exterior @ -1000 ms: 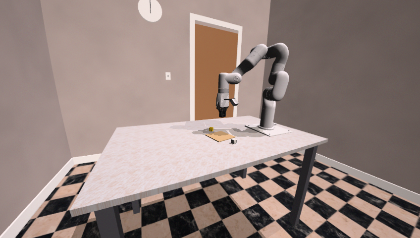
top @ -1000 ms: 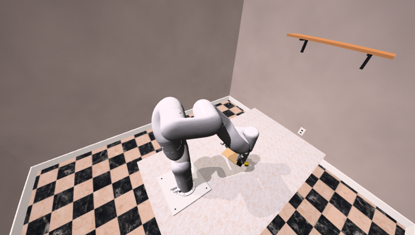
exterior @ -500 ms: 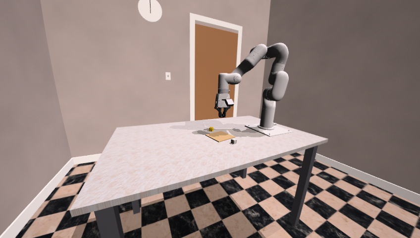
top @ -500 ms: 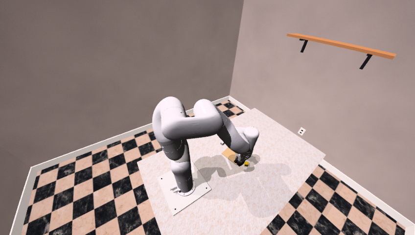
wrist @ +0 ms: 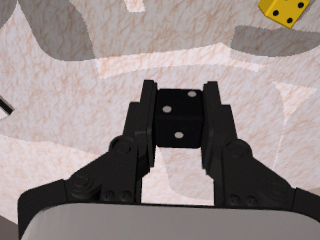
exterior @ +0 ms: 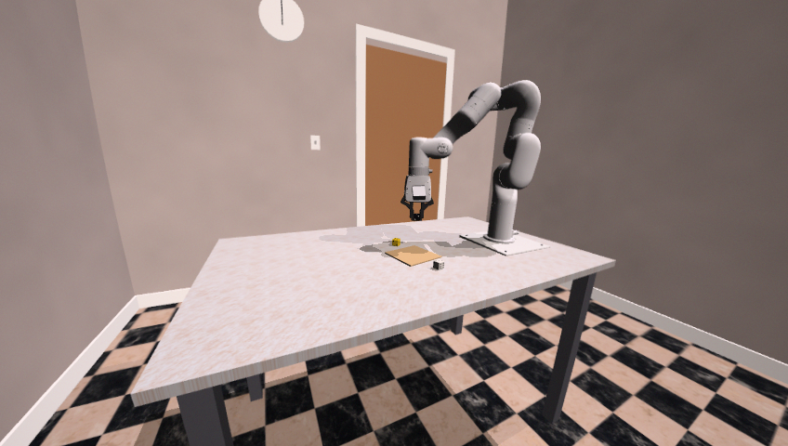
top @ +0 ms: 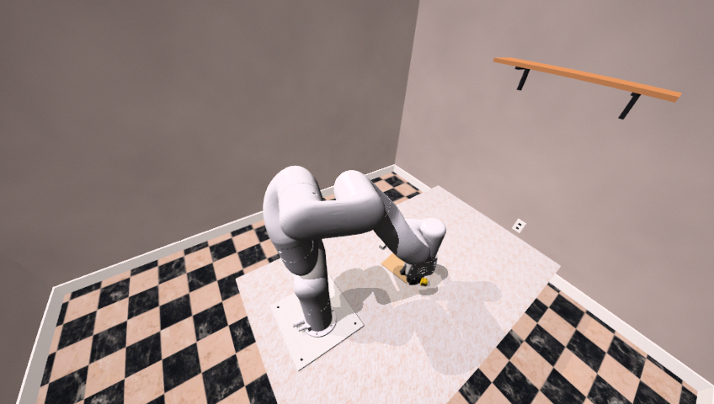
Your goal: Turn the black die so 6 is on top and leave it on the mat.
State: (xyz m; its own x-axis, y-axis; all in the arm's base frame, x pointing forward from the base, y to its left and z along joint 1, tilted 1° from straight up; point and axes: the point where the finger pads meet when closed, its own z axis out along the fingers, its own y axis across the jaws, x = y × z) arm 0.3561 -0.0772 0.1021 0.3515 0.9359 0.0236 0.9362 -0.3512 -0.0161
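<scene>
Now: the yellow die 100 mm below my hand and 80 mm ahead of it. The rest, counted from my hand: white die (250 mm to the left, 100 mm below, 40 mm ahead); then black die (10 mm below); then tan mat (120 mm to the left, 110 mm below, 70 mm ahead).
</scene>
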